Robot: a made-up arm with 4 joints.
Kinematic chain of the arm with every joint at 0, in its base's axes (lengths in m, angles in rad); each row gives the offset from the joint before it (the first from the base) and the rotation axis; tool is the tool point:
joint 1: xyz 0 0 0.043 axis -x
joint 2: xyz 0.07 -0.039 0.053 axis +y
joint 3: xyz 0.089 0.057 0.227 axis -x
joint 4: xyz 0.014 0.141 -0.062 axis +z
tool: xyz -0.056 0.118 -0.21
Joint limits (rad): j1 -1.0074..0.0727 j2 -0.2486..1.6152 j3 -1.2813..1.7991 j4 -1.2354..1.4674
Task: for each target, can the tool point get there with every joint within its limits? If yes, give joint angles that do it. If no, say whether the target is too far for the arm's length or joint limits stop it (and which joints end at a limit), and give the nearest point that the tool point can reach.
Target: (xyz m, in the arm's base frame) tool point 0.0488 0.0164 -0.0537
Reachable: yes | joints -0.6781 0.3777 0.9230 0.1371
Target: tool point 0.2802 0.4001 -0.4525
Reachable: no: joint limits stop it (at a limit: joint 1, joint 2, joint 4) | nearest point 0.2932 0.3638 -0.1370 | short by 0.318 m
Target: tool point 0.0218 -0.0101 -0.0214
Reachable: yes | joints -0.7536 0.3531 0.8430 0.6513
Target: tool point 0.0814 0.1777 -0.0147
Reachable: yes | joints -0.7109 0.8031 0.5467 -0.9033
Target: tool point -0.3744 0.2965 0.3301
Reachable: no: joint limits stop it (at a limit: joint 2, joint 3) | nearest point -0.0293 0.3341 0.3665 | short by 0.349 m
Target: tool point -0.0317 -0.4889 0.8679
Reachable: no: too far | nearest point 0.0680 -0.2115 0.5979 | short by 0.400 m
